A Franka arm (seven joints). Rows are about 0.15 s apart.
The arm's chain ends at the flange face. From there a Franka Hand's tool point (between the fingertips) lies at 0.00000 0.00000 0.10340 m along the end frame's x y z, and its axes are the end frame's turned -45 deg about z.
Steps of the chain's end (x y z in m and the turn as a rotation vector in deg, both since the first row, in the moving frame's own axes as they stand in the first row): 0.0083, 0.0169, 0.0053, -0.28, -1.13, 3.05; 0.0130, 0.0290, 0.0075, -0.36, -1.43, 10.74; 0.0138, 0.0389, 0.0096, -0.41, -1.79, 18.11; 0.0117, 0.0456, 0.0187, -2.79, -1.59, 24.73; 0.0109, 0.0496, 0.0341, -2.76, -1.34, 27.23; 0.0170, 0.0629, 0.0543, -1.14, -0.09, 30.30; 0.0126, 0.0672, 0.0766, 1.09, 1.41, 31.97; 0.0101, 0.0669, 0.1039, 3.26, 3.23, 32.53
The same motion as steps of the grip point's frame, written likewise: -0.0079, 0.0167, 0.0053, 0.60, -1.00, 3.05; -0.0135, 0.0281, 0.0075, 0.76, -1.27, 10.74; -0.0202, 0.0351, 0.0095, 0.98, -1.56, 18.11; -0.0297, 0.0408, 0.0185, -0.85, -3.10, 24.73; -0.0328, 0.0433, 0.0340, -1.00, -2.90, 27.23; -0.0343, 0.0574, 0.0543, -0.74, -0.87, 30.30; -0.0357, 0.0577, 0.0766, -0.23, 1.77, 31.97; -0.0323, 0.0567, 0.1036, 0.02, 4.59, 32.53
